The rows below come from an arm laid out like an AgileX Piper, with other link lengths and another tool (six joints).
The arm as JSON. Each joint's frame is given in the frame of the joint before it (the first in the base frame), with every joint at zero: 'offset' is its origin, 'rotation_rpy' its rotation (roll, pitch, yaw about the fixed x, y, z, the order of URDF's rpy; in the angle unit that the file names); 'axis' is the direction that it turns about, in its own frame. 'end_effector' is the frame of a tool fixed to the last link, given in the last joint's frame.
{
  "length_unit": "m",
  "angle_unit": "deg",
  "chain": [
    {
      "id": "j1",
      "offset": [
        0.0,
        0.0,
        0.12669
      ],
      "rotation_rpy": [
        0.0,
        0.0,
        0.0
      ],
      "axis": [
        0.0,
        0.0,
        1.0
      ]
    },
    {
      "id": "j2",
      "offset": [
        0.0,
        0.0,
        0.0
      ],
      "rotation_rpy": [
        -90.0,
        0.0,
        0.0
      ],
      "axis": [
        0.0,
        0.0,
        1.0
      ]
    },
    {
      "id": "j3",
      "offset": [
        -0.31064,
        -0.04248,
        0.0
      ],
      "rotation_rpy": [
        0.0,
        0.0,
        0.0
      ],
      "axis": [
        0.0,
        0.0,
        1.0
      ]
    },
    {
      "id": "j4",
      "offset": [
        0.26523,
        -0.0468,
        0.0
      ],
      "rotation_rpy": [
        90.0,
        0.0,
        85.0
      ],
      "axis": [
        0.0,
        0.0,
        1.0
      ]
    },
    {
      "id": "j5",
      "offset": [
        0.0,
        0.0,
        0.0
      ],
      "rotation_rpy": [
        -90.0,
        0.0,
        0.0
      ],
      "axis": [
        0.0,
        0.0,
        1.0
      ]
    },
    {
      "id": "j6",
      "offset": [
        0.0,
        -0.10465,
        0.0
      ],
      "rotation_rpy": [
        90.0,
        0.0,
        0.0
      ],
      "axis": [
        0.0,
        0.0,
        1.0
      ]
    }
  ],
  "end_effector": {
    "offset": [
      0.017,
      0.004,
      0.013
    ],
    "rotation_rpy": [
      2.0,
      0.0,
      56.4
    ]
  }
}
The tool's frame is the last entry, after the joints.
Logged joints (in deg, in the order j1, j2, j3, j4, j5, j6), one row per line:
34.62, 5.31, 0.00, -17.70, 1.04, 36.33
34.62, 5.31, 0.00, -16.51, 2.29, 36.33
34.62, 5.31, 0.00, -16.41, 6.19, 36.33
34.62, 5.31, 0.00, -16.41, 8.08, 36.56
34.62, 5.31, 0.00, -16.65, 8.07, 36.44
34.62, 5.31, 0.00, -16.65, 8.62, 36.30
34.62, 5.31, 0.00, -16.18, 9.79, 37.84
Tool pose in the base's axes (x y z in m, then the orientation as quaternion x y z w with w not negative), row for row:
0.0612, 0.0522, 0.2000, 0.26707, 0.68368, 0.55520, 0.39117
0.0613, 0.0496, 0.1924, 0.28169, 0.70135, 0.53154, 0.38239
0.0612, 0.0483, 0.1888, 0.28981, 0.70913, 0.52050, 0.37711
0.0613, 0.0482, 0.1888, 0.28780, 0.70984, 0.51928, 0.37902
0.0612, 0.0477, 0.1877, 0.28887, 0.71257, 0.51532, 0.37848
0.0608, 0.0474, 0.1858, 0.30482, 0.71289, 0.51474, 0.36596
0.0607, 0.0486, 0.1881, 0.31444, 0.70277, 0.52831, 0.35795
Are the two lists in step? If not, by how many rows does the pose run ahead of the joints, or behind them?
The pose runs 1 row ahead of the joints: the pose in row i belongs to the joints in row i + 1.
